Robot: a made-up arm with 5 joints. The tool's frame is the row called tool.
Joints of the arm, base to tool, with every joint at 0 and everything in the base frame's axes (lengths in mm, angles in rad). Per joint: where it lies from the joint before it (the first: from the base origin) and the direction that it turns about. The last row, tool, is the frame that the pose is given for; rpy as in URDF.
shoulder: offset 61 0 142 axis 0 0 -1
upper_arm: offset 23 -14 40 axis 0 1 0
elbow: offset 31 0 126 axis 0 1 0
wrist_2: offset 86 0 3 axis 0 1 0
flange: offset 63 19 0 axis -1 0 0
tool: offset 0 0 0 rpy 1.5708 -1.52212 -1.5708
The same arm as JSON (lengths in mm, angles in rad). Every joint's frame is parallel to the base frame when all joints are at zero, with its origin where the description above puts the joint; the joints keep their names.
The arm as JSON. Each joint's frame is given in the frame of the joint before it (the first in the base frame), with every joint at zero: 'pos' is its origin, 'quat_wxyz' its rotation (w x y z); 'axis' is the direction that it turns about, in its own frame. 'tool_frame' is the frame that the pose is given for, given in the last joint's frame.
{
  "length_unit": "mm",
  "angle_unit": "rad",
  "joints": [
    {
      "joint": "shoulder",
      "pos": [
        61.0,
        0.0,
        142.0
      ],
      "quat_wxyz": [
        1.0,
        0.0,
        0.0,
        0.0
      ],
      "axis": "-z"
    },
    {
      "joint": "upper_arm",
      "pos": [
        23.0,
        -14.0,
        40.0
      ],
      "quat_wxyz": [
        1.0,
        0.0,
        0.0,
        0.0
      ],
      "axis": "+y"
    },
    {
      "joint": "elbow",
      "pos": [
        31.0,
        0.0,
        126.0
      ],
      "quat_wxyz": [
        1.0,
        0.0,
        0.0,
        0.0
      ],
      "axis": "+y"
    },
    {
      "joint": "wrist_2",
      "pos": [
        86.0,
        0.0,
        3.0
      ],
      "quat_wxyz": [
        1.0,
        0.0,
        0.0,
        0.0
      ],
      "axis": "+y"
    },
    {
      "joint": "flange",
      "pos": [
        63.0,
        19.0,
        0.0
      ],
      "quat_wxyz": [
        1.0,
        0.0,
        0.0,
        0.0
      ],
      "axis": "-x"
    }
  ],
  "tool_frame": {
    "pos": [
      0.0,
      0.0,
      0.0
    ],
    "quat_wxyz": [
      0.706897,
      0.017208,
      -0.706897,
      -0.017208
    ]
  }
}

